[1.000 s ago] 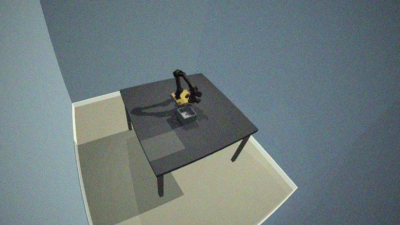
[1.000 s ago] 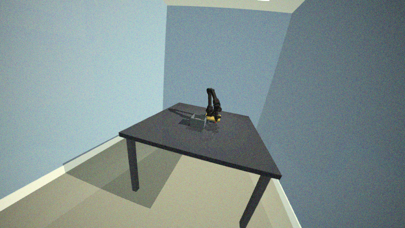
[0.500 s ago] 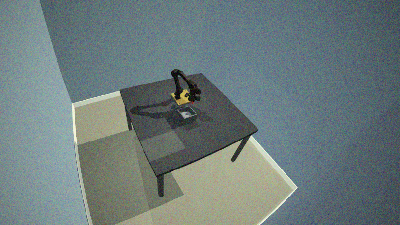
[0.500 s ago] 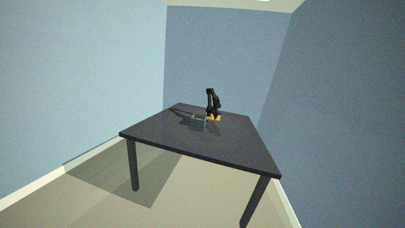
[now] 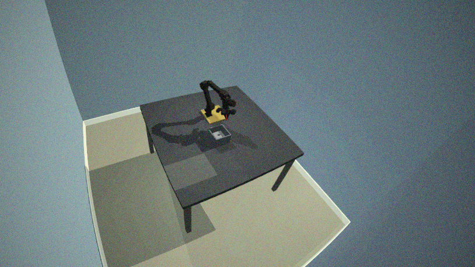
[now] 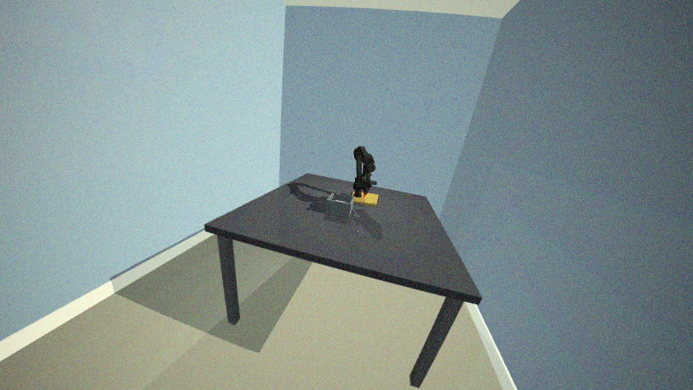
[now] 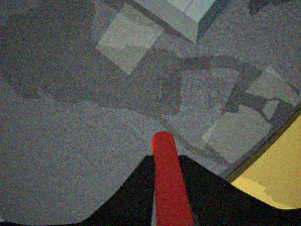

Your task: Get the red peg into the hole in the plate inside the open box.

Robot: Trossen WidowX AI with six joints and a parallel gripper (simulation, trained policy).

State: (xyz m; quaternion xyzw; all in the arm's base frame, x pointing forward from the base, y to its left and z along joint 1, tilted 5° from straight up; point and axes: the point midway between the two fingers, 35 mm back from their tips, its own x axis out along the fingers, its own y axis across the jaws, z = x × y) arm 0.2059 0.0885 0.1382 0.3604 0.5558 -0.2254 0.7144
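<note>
My gripper tip is now 120 mm short of the plate, 140 mm to the left of it and 70 mm above it. From my gripper tip the other things lie so: grey box 120 mm ahead, 140 mm to the right, 90 mm below; then red peg 10 mm behind, 20 mm above.
</note>
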